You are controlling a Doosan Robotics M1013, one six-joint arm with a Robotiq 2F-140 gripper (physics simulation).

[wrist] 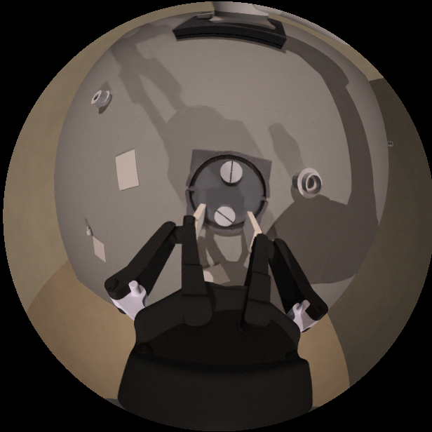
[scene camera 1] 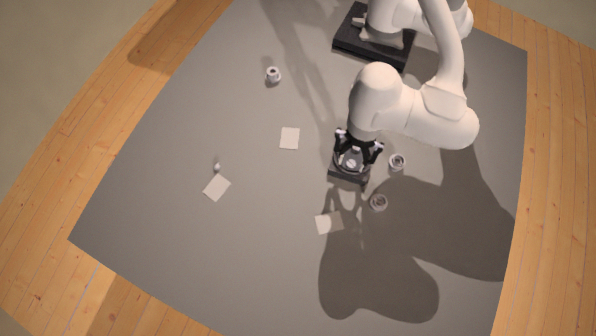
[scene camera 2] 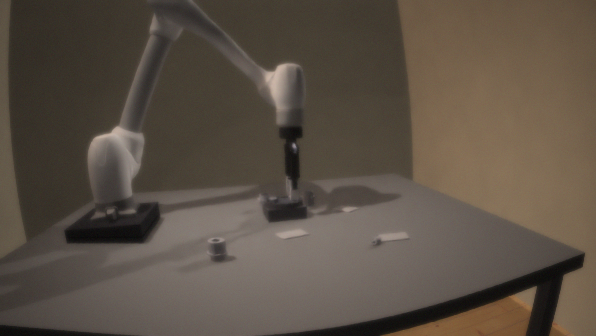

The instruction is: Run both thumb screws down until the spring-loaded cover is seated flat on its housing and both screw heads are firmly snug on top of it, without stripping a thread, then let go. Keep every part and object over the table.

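Frame: origin at the arm's base, x ahead, y left, z up, level; centimetres.
Seen in the pictures: gripper, between the fingertips: (scene camera 1: 350,164) (scene camera 2: 292,197); arm's base, origin of its link: (scene camera 1: 382,31) (scene camera 2: 116,213).
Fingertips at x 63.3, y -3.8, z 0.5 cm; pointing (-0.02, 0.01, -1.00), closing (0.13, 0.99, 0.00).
Pixels of each thing's top centre, then the offset from my fingertips to it.
- dark square housing, centre of its top: (scene camera 1: 353,156) (scene camera 2: 283,199) dz -0.5, dx -3.3, dy +0.3 cm
- far screw, centre of its top: (scene camera 1: 356,146) dz +0.3, dx -6.5, dy +0.6 cm
- flanged part, centre of its top: (scene camera 2: 215,240) (scene camera 1: 272,71) dz -1.1, dx -30.7, dy -33.4 cm
- small part, centre of its top: (scene camera 2: 375,237) (scene camera 1: 216,164) dz -4.1, dx +8.2, dy -41.5 cm
The dark square housing (scene camera 1: 345,175) (scene camera 2: 286,212) (wrist: 265,168) sits on the table. Its round dark cover (wrist: 207,185) carries two pale slotted screw heads. The far screw (wrist: 231,172) (scene camera 1: 356,148) shows a dark edge under its head. The near screw (wrist: 224,216) (scene camera 1: 351,163) has a diagonal slot. My gripper (scene camera 1: 353,161) (scene camera 2: 293,193) (wrist: 224,216) points down, part open and empty, with its pale fingertips on either side of the near screw, apart from its head in the wrist view. Whether the cover lies flat and how snug the heads are, I cannot tell.
Two pale ring-shaped parts (scene camera 1: 397,162) (scene camera 1: 378,202) stand right of the housing. A flanged part (scene camera 1: 273,75) (scene camera 2: 217,248) (wrist: 101,98) stands farther off. Pale cards (scene camera 1: 290,138) (scene camera 1: 217,187) (scene camera 1: 323,224) lie around, one beside a small part (scene camera 1: 217,166) (scene camera 2: 376,241). The arm's black base (scene camera 1: 350,42) is behind.
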